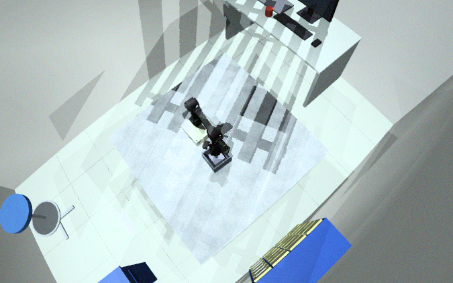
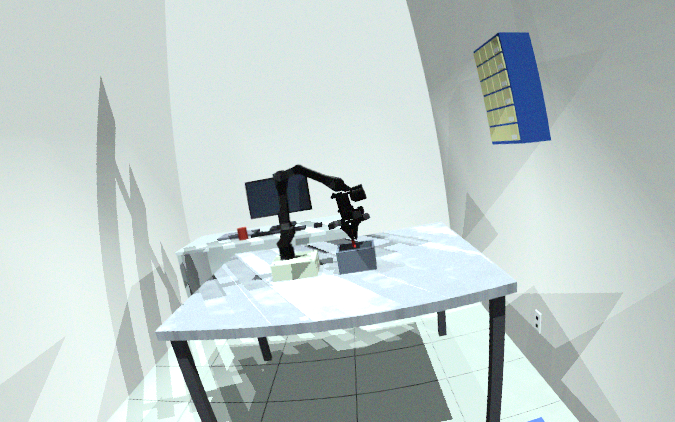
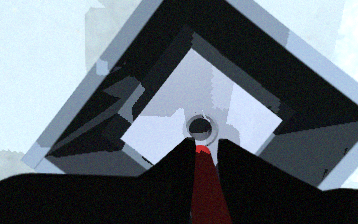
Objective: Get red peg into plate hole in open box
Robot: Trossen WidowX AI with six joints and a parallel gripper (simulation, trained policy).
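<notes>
Right now the red peg is 2 cm to the left of my gripper tip, 1 cm behind it and 1 cm above it. The rest, counted from my gripper tip: grey-blue box (10 cm below); pale plate (8 cm below).
</notes>
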